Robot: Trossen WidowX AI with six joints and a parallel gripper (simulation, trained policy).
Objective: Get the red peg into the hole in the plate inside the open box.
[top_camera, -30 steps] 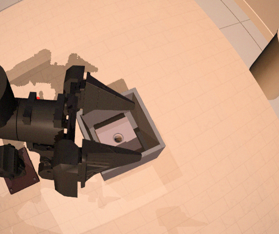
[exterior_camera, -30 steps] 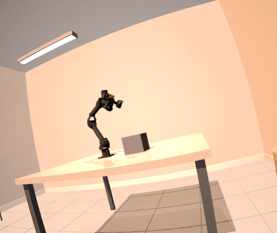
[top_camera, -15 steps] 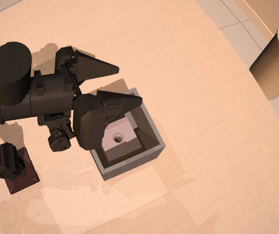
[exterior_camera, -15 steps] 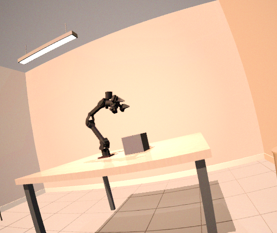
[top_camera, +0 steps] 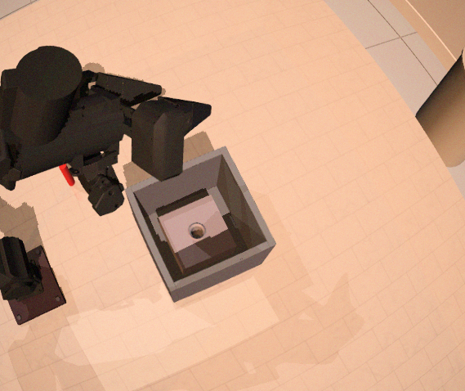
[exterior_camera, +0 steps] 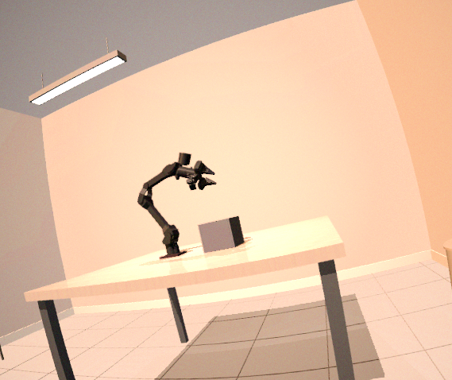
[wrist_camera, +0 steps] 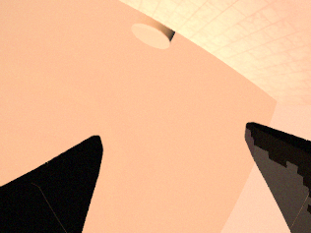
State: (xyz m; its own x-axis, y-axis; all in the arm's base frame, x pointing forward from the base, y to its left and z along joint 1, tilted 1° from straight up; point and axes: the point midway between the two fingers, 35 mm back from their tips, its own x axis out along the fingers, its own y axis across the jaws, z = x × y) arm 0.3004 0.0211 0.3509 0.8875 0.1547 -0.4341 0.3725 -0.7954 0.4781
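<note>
The red peg is 310 mm below my gripper tip, 180 mm behind it and 110 mm to the left of it. Round my gripper tip: plate: 300 mm below, 70 mm to the right.
</note>
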